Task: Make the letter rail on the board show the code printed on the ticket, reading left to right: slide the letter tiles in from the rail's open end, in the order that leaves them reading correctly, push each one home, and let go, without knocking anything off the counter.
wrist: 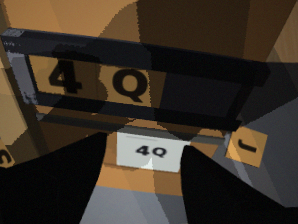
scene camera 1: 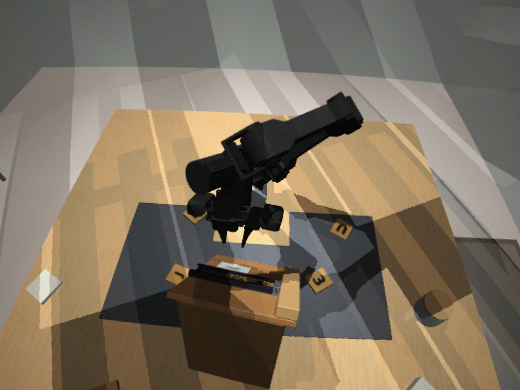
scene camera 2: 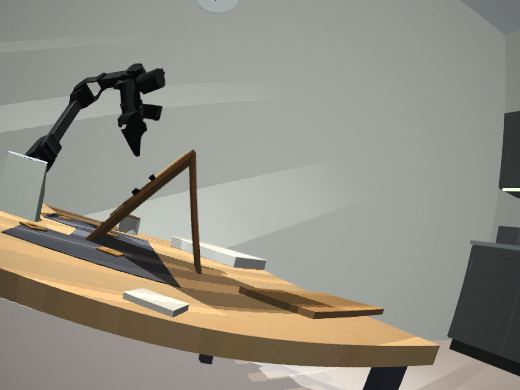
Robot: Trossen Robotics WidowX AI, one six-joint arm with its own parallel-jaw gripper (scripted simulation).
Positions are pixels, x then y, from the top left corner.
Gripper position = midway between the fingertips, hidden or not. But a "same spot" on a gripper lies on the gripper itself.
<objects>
gripper: wrist; scene camera 1 233,244; scene camera 2
same spot on gripper: [wrist: 64,179] = [scene camera 2: 139,138]
same spot on wooden board: [wrist: 213,62] = [scene camera 1: 208,275]
</objects>
